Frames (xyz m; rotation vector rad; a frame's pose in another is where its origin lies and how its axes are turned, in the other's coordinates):
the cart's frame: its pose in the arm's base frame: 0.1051 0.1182 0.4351 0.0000 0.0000 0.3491
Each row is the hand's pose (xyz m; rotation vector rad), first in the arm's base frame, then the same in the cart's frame.
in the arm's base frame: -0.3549 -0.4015 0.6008 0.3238 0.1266 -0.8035
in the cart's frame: -0.6100 -0.3310 0.1657 0.3509 0.0705 -1.1489
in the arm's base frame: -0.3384 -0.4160 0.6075 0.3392 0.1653 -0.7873
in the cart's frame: -0.5995 -0.3503 0.1724 0.3732 0.1069 -1.1321
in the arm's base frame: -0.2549 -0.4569 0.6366 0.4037 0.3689 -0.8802
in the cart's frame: -0.5350 -0.4173 0.2015 0.4763 0.3025 -1.2201
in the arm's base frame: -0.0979 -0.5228 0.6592 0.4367 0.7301 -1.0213
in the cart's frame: -0.4100 -0.5329 0.2241 0.5771 0.6666 -1.3478
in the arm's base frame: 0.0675 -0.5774 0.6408 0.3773 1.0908 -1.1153
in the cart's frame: -0.2733 -0.6408 0.2057 0.5833 1.0487 -1.4220
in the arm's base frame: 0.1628 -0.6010 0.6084 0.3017 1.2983 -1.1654
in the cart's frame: -0.1918 -0.6956 0.1733 0.5443 1.2771 -1.4572
